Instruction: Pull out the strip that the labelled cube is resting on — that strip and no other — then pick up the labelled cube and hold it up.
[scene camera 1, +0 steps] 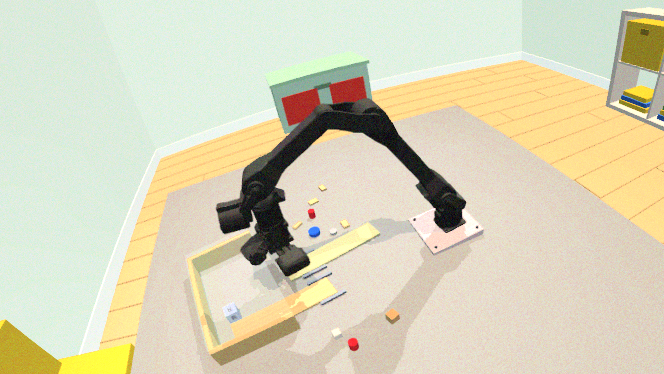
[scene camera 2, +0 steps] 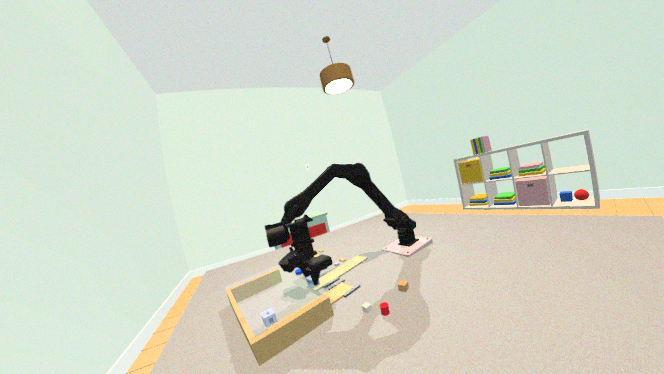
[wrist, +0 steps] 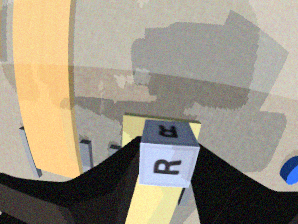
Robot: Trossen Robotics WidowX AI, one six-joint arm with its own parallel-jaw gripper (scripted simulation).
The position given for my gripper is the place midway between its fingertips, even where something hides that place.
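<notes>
Gripper, mine (scene camera 1: 290,268). Same gripper (scene camera 2: 313,283). Again the gripper (wrist: 165,144).
</notes>
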